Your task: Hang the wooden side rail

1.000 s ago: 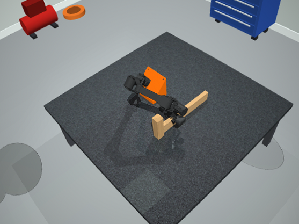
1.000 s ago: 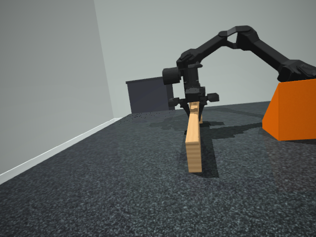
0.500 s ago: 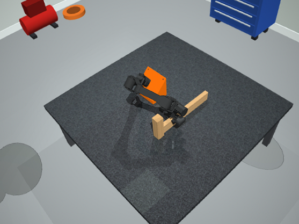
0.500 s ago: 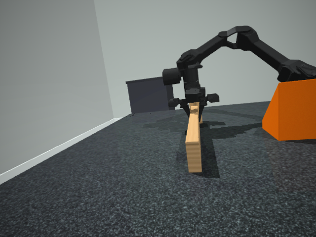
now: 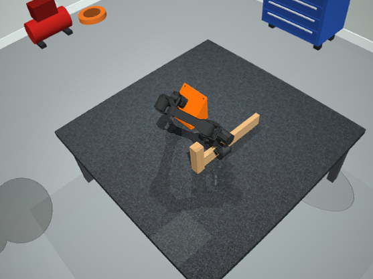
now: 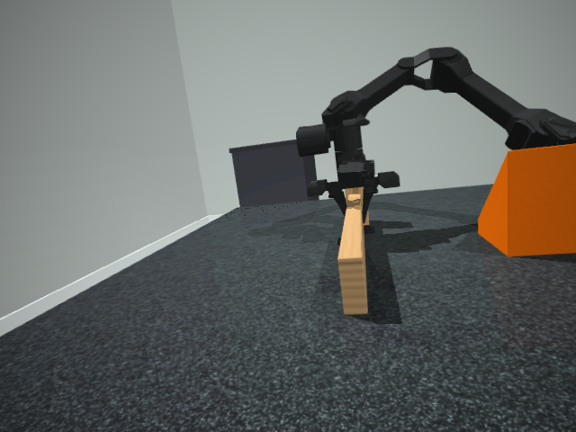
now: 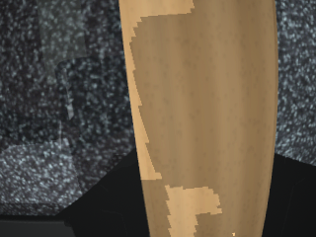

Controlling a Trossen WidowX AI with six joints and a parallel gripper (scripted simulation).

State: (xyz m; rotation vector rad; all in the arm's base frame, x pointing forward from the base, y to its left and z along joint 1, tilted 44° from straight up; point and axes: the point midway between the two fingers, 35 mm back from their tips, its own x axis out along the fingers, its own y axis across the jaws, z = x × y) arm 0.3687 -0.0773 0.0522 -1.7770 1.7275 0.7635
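Right now the wooden headboard post is 120 mm to the right of my gripper tip and 50 mm above it.
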